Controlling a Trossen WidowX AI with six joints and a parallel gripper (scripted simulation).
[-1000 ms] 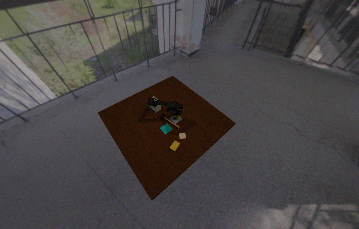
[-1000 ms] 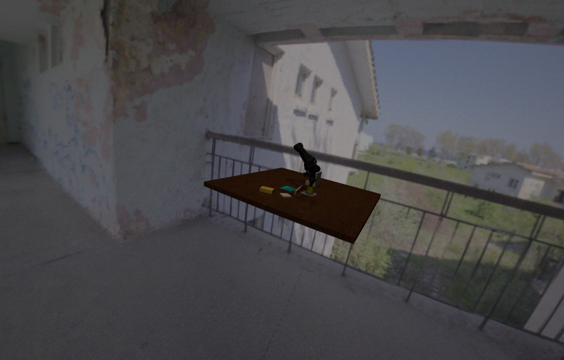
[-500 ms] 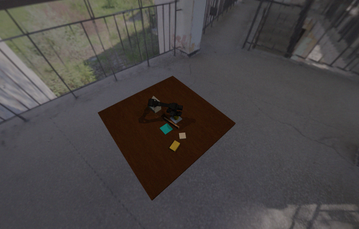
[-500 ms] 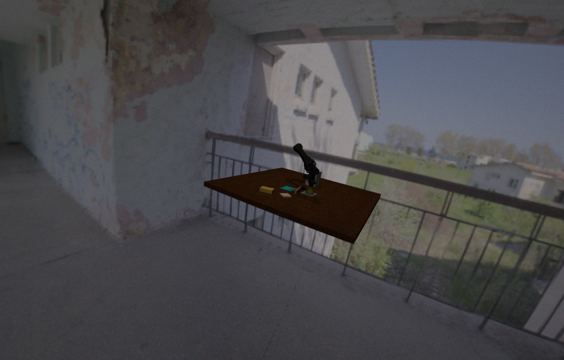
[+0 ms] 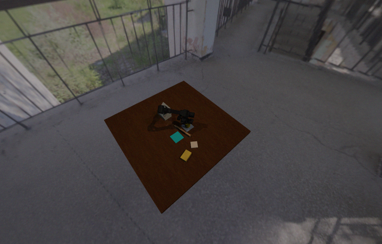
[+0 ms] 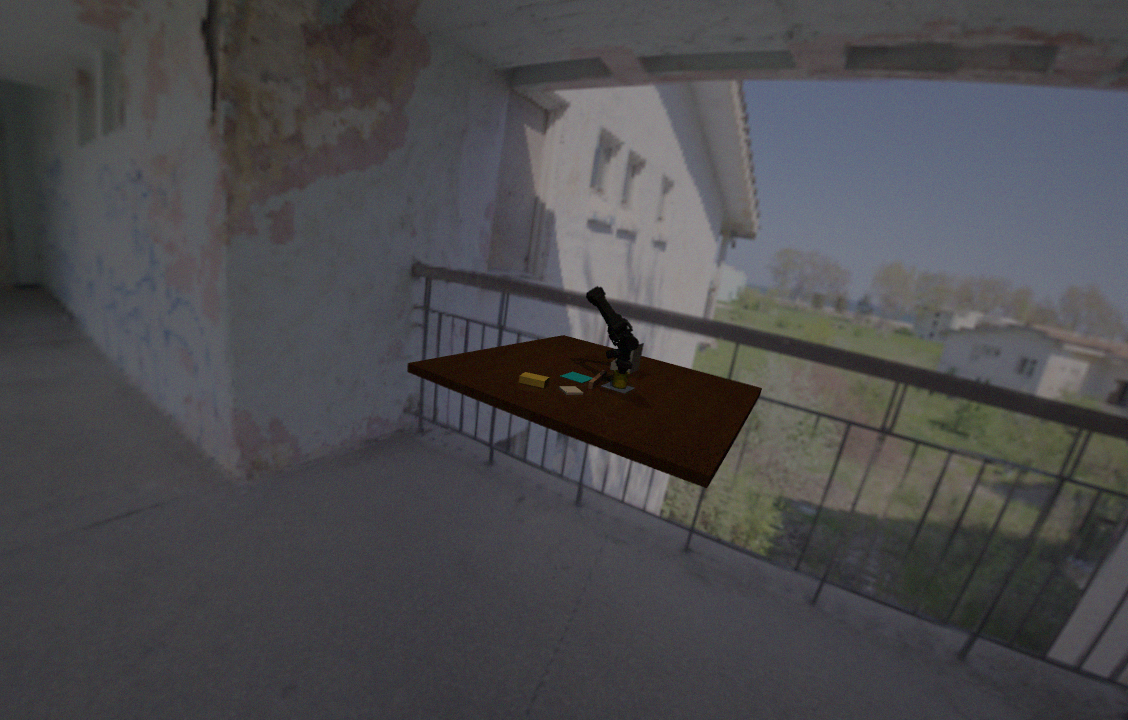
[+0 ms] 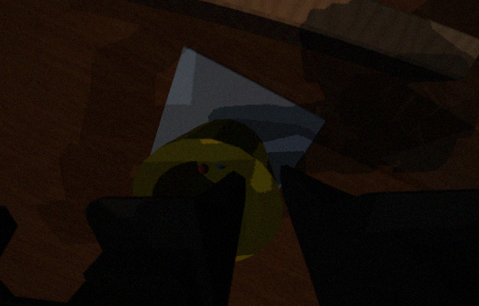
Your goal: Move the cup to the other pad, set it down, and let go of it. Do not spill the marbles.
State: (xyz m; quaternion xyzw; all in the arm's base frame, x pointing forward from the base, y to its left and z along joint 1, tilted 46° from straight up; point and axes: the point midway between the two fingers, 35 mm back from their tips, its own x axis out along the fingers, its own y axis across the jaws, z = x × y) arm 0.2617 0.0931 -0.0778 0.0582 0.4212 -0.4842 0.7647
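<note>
The teal pad lies 170 mm to the right of my gripper tip, 90 mm ahead of it and 40 mm below it. Round my gripper tip: wooden bar: 80 mm to the right, 60 mm ahead, 30 mm below; then yellow cup: 20 mm to the left, 20 mm ahead.
</note>
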